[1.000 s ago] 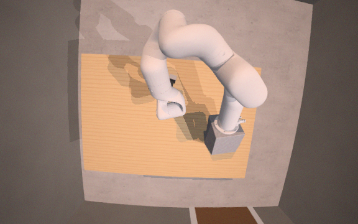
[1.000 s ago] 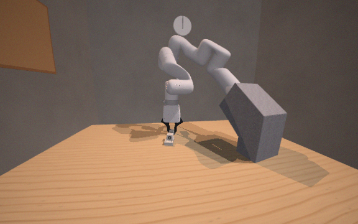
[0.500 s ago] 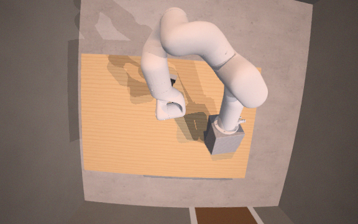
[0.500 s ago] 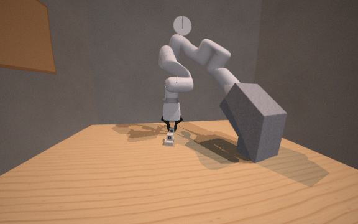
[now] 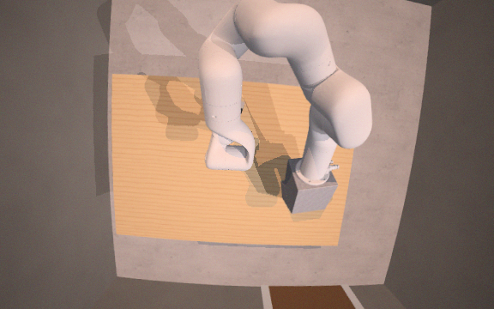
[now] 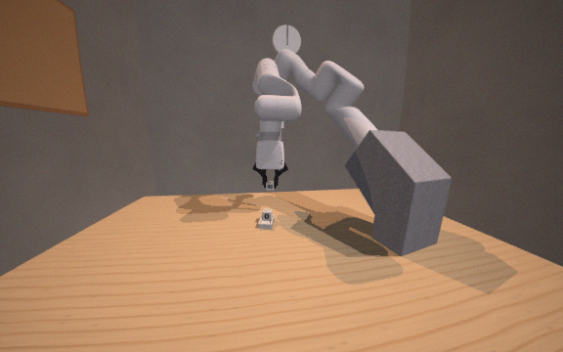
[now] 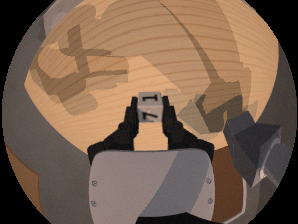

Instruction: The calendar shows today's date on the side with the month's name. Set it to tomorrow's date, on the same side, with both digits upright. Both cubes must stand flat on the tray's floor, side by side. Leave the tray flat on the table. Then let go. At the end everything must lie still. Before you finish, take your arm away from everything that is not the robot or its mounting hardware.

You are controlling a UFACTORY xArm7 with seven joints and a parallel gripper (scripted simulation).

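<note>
My gripper is now 40 mm short of the white calendar tray, 100 mm to the right of it and 110 mm above it.
</note>
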